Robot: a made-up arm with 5 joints. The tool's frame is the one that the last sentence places. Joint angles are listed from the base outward.
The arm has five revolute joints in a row. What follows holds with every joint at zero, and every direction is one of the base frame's. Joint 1 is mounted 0.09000 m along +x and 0.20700 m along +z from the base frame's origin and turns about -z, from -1.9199 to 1.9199 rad. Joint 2 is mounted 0.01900 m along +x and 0.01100 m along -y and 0.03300 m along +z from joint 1 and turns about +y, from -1.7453 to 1.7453 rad. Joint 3 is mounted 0.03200 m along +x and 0.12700 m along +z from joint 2 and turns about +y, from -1.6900 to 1.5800 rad. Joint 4 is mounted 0.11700 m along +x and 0.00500 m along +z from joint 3 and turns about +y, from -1.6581 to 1.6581 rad. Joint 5 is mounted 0.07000 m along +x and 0.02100 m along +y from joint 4 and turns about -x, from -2.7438 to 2.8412 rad. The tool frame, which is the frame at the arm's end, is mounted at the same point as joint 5; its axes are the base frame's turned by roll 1.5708, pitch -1.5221 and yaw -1.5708 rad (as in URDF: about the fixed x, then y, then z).
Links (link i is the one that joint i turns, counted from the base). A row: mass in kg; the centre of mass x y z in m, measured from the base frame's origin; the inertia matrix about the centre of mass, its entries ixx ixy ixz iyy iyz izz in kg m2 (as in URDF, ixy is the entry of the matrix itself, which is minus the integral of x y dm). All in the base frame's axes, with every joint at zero. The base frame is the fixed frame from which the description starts. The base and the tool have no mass.
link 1: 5.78; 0.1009 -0.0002 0.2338; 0.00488 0 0 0.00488 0 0.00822
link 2: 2.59; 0.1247 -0.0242 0.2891; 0.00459 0 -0.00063 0.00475 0 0.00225
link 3: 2.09; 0.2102 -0.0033 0.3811; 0.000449 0 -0.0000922 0.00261 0 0.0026
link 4: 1.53; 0.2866 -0.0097 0.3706; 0.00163 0.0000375 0 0.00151 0 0.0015
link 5: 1.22; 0.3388 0.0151 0.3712; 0.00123 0 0 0.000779 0 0.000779
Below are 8 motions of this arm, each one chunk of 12 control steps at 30 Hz.
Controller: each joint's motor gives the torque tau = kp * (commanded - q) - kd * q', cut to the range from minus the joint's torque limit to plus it. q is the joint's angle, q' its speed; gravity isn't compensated. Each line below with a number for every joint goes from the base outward.
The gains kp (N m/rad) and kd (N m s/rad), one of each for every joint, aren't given. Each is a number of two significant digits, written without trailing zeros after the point. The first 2 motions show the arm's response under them.
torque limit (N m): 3.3 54 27 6.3 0.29
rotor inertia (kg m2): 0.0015 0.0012 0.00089 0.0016 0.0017
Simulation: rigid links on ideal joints. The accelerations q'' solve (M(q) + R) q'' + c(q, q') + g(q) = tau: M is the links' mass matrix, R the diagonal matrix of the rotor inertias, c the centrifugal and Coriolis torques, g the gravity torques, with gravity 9.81 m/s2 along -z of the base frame. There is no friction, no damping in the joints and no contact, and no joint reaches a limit. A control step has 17 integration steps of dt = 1/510 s. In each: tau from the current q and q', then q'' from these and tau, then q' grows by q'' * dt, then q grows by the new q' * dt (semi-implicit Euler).
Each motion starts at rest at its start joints. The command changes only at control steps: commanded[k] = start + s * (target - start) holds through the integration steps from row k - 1 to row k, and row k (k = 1, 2, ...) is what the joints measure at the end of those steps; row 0 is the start. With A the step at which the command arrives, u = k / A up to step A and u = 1 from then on. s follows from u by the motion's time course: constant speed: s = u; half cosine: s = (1 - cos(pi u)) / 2; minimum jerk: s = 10 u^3 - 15 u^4 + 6 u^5; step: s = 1 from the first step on.
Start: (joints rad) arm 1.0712 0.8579 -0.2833 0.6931 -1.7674
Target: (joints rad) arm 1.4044 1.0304 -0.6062 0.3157 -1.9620
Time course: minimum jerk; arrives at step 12
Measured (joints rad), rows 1 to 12:
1: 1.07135 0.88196 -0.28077 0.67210 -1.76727
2: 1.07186 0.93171 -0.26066 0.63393 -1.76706
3: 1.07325 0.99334 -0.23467 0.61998 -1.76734
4: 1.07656 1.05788 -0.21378 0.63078 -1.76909
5: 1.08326 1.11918 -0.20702 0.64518 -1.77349
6: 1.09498 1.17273 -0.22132 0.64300 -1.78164
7: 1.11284 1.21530 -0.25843 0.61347 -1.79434
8: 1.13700 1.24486 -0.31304 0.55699 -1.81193
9: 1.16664 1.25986 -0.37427 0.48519 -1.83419
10: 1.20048 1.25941 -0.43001 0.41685 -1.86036
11: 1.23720 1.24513 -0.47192 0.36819 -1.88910
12: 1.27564 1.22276 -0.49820 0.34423 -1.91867
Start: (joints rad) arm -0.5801 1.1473 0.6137 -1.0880 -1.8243
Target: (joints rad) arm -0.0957 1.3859 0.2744 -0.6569 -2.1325
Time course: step
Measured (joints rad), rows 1 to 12:
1: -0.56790 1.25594 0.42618 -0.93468 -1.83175
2: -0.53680 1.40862 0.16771 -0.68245 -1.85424
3: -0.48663 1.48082 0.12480 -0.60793 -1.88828
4: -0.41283 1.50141 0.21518 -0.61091 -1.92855
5: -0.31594 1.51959 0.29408 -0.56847 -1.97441
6: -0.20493 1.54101 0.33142 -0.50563 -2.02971
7: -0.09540 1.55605 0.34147 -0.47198 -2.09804
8: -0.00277 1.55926 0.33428 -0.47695 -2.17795
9: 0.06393 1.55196 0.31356 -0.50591 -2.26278
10: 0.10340 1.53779 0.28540 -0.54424 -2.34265
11: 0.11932 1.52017 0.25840 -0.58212 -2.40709
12: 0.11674 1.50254 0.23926 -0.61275 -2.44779
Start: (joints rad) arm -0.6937 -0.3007 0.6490 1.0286 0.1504
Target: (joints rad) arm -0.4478 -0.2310 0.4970 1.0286 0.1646
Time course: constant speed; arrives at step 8
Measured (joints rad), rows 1 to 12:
1: -0.69092 -0.28628 0.67500 1.00565 0.14990
2: -0.68213 -0.24967 0.72007 0.99059 0.14792
3: -0.66690 -0.20791 0.75808 1.00689 0.14702
4: -0.64574 -0.17705 0.77765 1.04099 0.15099
5: -0.61939 -0.16113 0.77254 1.07230 0.16204
6: -0.58905 -0.15502 0.74335 1.08399 0.17908
7: -0.55619 -0.15201 0.69845 1.07021 0.19772
8: -0.52200 -0.14822 0.64963 1.03919 0.21223
9: -0.48899 -0.14717 0.61409 0.99939 0.21699
10: -0.45939 -0.14910 0.59846 0.97148 0.20924
11: -0.43440 -0.15126 0.60018 0.96905 0.19104
12: -0.41508 -0.15157 0.61498 0.98745 0.16747

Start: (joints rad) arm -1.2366 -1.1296 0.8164 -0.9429 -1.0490
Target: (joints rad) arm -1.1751 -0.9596 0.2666 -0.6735 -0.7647
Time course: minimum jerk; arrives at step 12
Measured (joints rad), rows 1 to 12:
1: -1.23793 -1.14672 0.85901 -0.95398 -1.04902
2: -1.23828 -1.16433 0.92668 -0.95328 -1.04995
3: -1.23626 -1.15907 0.96268 -0.90153 -1.04832
4: -1.23208 -1.13056 0.94833 -0.80119 -1.03688
5: -1.22606 -1.08860 0.89201 -0.68768 -1.00871
6: -1.21866 -1.04432 0.81091 -0.59595 -0.96050
7: -1.21039 -1.00545 0.71790 -0.53922 -0.89367
8: -1.20167 -0.97565 0.62138 -0.51483 -0.81364
9: -1.19306 -0.95696 0.53033 -0.51689 -0.72865
10: -1.18533 -0.95089 0.45507 -0.53986 -0.64844
11: -1.17934 -0.95736 0.40317 -0.57669 -0.58266
12: -1.17547 -0.97288 0.37496 -0.61777 -0.53915

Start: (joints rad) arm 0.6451 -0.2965 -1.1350 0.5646 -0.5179
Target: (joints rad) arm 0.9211 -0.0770 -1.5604 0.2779 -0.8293
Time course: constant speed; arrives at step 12
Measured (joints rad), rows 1 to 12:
1: 0.64877 -0.28904 -1.15476 0.60243 -0.51620
2: 0.65965 -0.27487 -1.18031 0.64352 -0.50925
3: 0.67734 -0.25290 -1.20736 0.65366 -0.49733
4: 0.69903 -0.22559 -1.23545 0.63687 -0.48380
5: 0.72236 -0.19639 -1.26480 0.60827 -0.47309
6: 0.74611 -0.16797 -1.29575 0.57938 -0.46885
7: 0.76991 -0.14158 -1.32859 0.55377 -0.47328
8: 0.79380 -0.11745 -1.36360 0.52962 -0.48731
9: 0.81784 -0.09542 -1.40092 0.50387 -0.51099
10: 0.84202 -0.07529 -1.44061 0.47462 -0.54379
11: 0.86628 -0.05698 -1.48256 0.44147 -0.58473
12: 0.89048 -0.04036 -1.52658 0.40486 -0.63253

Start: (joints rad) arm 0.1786 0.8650 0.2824 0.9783 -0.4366
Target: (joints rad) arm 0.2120 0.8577 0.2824 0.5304 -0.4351
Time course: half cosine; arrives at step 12
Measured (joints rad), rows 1 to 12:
1: 0.17879 0.89387 0.27792 0.94632 -0.43801
2: 0.17901 0.94452 0.28700 0.86168 -0.44758
3: 0.17929 0.99148 0.30600 0.78202 -0.46911
4: 0.17986 1.02193 0.32664 0.73949 -0.49895
5: 0.18091 1.03334 0.34463 0.72392 -0.52900
6: 0.18258 1.03117 0.35542 0.71037 -0.55153
7: 0.18493 1.02302 0.35567 0.68039 -0.56234
8: 0.18799 1.01445 0.34572 0.62938 -0.56151
9: 0.19167 1.00761 0.32937 0.56565 -0.55229
10: 0.19585 1.00207 0.31195 0.50422 -0.53912
11: 0.20040 0.99678 0.29834 0.45892 -0.52585
12: 0.20512 0.99172 0.29147 0.43723 -0.51480

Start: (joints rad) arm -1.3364 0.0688 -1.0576 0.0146 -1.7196
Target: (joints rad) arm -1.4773 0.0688 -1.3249 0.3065 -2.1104
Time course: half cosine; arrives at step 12
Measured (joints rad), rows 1 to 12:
1: -1.33634 0.07350 -1.05059 0.01767 -1.71996
2: -1.33660 0.08827 -1.04130 0.04276 -1.72196
3: -1.33802 0.11029 -1.03260 0.09367 -1.72781
4: -1.34123 0.13709 -1.02611 0.16418 -1.74024
5: -1.34665 0.16631 -1.02324 0.24522 -1.76199
6: -1.35456 0.19536 -1.02512 0.32829 -1.79529
7: -1.36510 0.22163 -1.03249 0.40635 -1.84140
8: -1.37832 0.24271 -1.04556 0.47368 -1.90030
9: -1.39416 0.25676 -1.06384 0.52584 -1.97037
10: -1.41235 0.26273 -1.08600 0.55974 -2.04830
11: -1.43240 0.26043 -1.10996 0.57397 -2.12909
12: -1.45350 0.25056 -1.13312 0.56884 -2.20634

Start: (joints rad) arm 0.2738 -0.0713 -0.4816 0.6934 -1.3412
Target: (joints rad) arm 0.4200 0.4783 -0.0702 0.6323 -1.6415
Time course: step
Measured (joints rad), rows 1 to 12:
1: 0.28101 -0.00273 -0.44363 0.55979 -1.35591
2: 0.29539 0.15810 -0.35987 0.35796 -1.40219
3: 0.31095 0.35530 -0.24788 0.27619 -1.47516
4: 0.32721 0.55289 -0.10895 0.34566 -1.55973
5: 0.34596 0.73340 0.05222 0.48147 -1.64103
6: 0.36929 0.87124 0.21764 0.62072 -1.71021
7: 0.39779 0.93364 0.35169 0.75818 -1.76415
8: 0.42793 0.91018 0.40711 0.88869 -1.80262
9: 0.45335 0.83548 0.35219 0.95559 -1.82510
10: 0.47057 0.76110 0.21339 0.88193 -1.83072
11: 0.48062 0.70941 0.05924 0.68066 -1.81946
12: 0.48594 0.66759 -0.06052 0.47795 -1.79304

